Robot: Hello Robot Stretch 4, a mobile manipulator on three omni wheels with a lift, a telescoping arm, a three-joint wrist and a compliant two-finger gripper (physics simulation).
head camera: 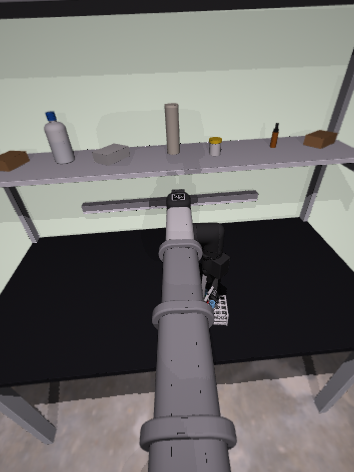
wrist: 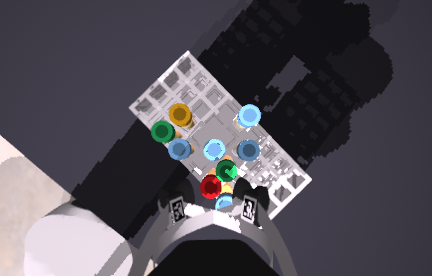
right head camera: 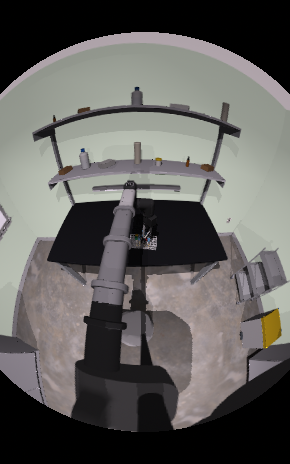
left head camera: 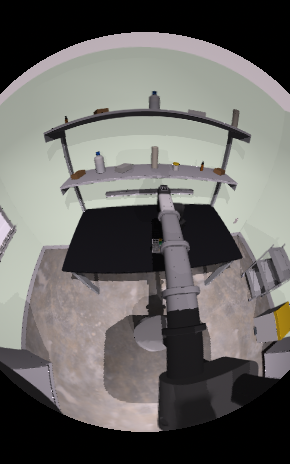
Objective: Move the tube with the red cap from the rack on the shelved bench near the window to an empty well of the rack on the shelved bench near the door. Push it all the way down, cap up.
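Seen in the pictures: gripper, between the fingertips: (wrist: 213,194) (right head camera: 146,240); robot's base, origin of its link: (right head camera: 134,326) (left head camera: 153,331).
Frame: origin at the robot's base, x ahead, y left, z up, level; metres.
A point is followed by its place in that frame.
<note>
The tube with the red cap (wrist: 210,187) @(z 0.854, x 0.608, y -0.079 m) stands in a white rack (wrist: 214,131) @(z 0.743, x 0.649, y -0.048 m) (head camera: 220,317) @(z 0.766, x 0.605, y -0.135 m) (left head camera: 155,246) @(z 0.749, x 0.648, y 0.008 m) (right head camera: 151,247) @(z 0.763, x 0.593, y -0.128 m) on a black bench top. My gripper (wrist: 213,194) @(z 0.836, x 0.603, y -0.088 m) (head camera: 214,291) is partly open above the rack's near side. In the wrist view the red cap lies between the fingers, nearer the left one, with gaps on both sides. A green cap (wrist: 226,171) @(z 0.854, x 0.628, y -0.080 m) is close beside it, near the right finger. A light blue cap (wrist: 224,202) @(z 0.854, x 0.606, y -0.097 m) also lies between the fingers, partly hidden by the gripper. The tube bodies are mostly hidden under their caps.
The rack also holds an orange cap (wrist: 180,115) @(z 0.855, x 0.636, y -0.018 m), another green cap (wrist: 163,131) @(z 0.854, x 0.616, y -0.016 m) and several blue caps. A shelf (head camera: 195,162) @(z 1.192, x 0.985, y -0.071 m) above the bench carries a white bottle (head camera: 60,142) @(z 1.273, x 1.029, y 0.428 m), a tall cylinder (head camera: 172,130) @(z 1.285, x 1.082, y 0.011 m) and a yellow-lidded jar (head camera: 215,147) @(z 1.226, x 1.045, y -0.152 m). My arm (head camera: 184,350) @(z 1.259, x 0.237, y -0.001 m) crosses the bench's front edge.
</note>
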